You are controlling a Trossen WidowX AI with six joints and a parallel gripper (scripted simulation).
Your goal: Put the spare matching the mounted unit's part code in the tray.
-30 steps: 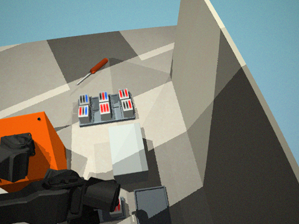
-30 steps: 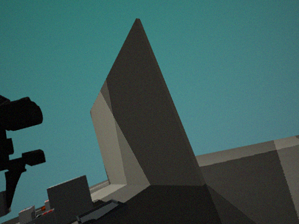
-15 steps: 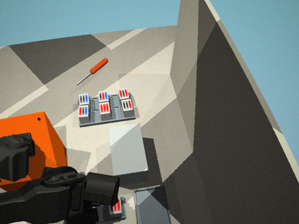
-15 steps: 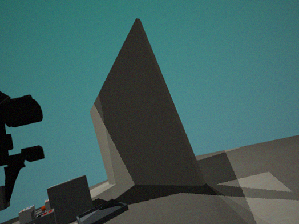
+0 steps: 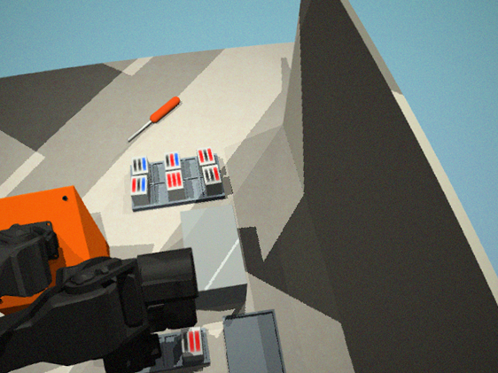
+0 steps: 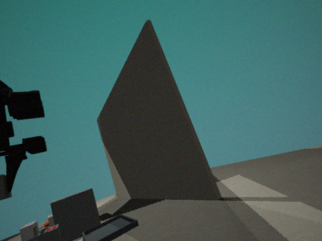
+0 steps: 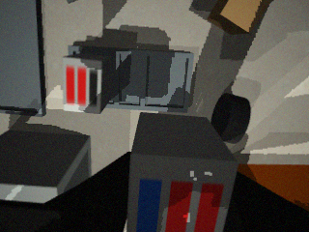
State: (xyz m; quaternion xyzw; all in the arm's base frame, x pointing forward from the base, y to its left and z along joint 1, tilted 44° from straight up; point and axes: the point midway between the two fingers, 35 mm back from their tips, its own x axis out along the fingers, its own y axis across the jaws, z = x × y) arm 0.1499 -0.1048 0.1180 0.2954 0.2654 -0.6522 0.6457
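My gripper tip is 18 cm short of the grey tray, 15 cm above it and 4 cm to the left of it. Round my gripper tip: dark rack (14 cm below, 3 cm ahead, 1 cm to the right); then grey wall panel (36 cm ahead, 13 cm to the left, 8 cm above).
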